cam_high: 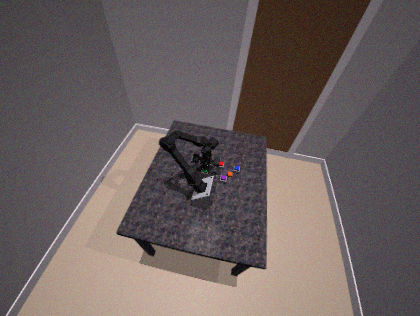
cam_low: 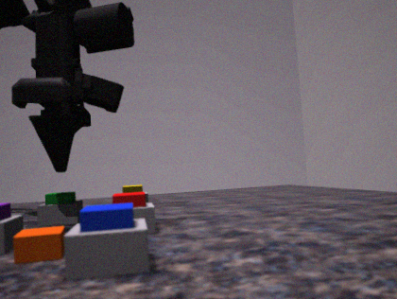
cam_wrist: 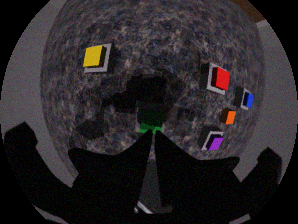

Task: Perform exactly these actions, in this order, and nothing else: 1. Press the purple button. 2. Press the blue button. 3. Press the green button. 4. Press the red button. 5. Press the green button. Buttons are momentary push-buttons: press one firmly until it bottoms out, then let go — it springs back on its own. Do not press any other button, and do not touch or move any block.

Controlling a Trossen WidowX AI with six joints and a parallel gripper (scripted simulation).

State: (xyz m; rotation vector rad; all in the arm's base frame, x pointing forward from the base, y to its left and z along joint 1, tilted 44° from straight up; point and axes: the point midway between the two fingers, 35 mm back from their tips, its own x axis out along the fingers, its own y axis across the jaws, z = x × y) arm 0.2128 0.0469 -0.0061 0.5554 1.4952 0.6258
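Right now my gripper tip is 30 mm above the green button. From my gripper tip the other things lie so: purple button: 140 mm to the right, 30 mm below, 30 mm behind; red button: 100 mm to the right, 90 mm ahead, 30 mm below; yellow button: 110 mm to the left, 90 mm ahead, 30 mm below.
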